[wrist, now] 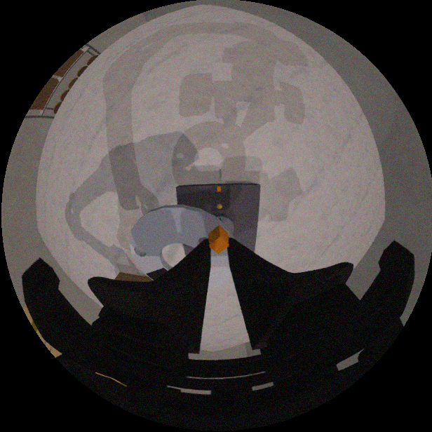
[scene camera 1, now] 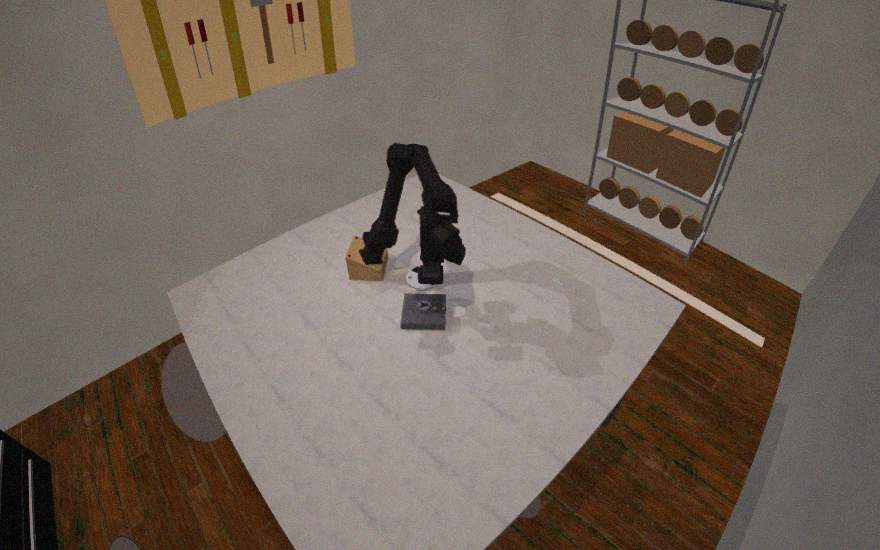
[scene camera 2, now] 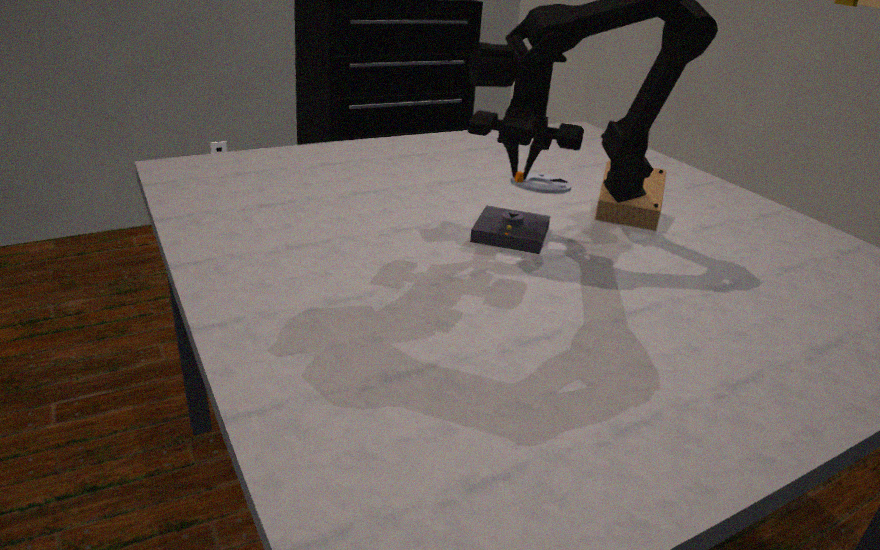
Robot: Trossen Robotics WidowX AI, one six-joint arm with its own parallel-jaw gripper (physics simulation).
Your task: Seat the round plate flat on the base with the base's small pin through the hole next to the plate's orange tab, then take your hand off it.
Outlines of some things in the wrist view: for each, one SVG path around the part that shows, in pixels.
The gripper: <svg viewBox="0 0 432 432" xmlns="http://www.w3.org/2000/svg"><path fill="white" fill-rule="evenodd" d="M22 274L25 304L41 337L67 358L83 366L71 362L68 371L88 389L123 410L161 424L204 431L231 431L266 426L308 412L337 396L370 370L403 328L399 317L405 309L414 281L414 255L393 240L379 258L379 273L359 300L345 284L353 270L351 262L340 262L321 269L292 273L266 261L234 238L229 238L229 268L253 350L267 346L265 353L255 356L220 360L189 359L188 353L199 353L210 274L208 238L204 238L180 262L153 281L121 281L101 276L88 278L90 290L107 309L100 320L100 330L90 325L58 290L58 276L43 259L36 259ZM168 386L210 390L210 394L187 393ZM282 379L273 386L252 390L252 386ZM360 351L358 362L335 372L334 365Z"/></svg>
A round grey plate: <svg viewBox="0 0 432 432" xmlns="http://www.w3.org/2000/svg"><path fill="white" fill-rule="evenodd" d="M131 229L129 238L131 255L137 266L152 280L173 267L163 259L163 247L171 243L183 243L195 248L199 243L198 239L201 237L208 238L210 247L208 290L221 285L231 277L227 247L229 246L228 239L234 238L234 236L231 234L231 230L217 216L201 208L184 204L162 205L142 215L133 226L133 229Z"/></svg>
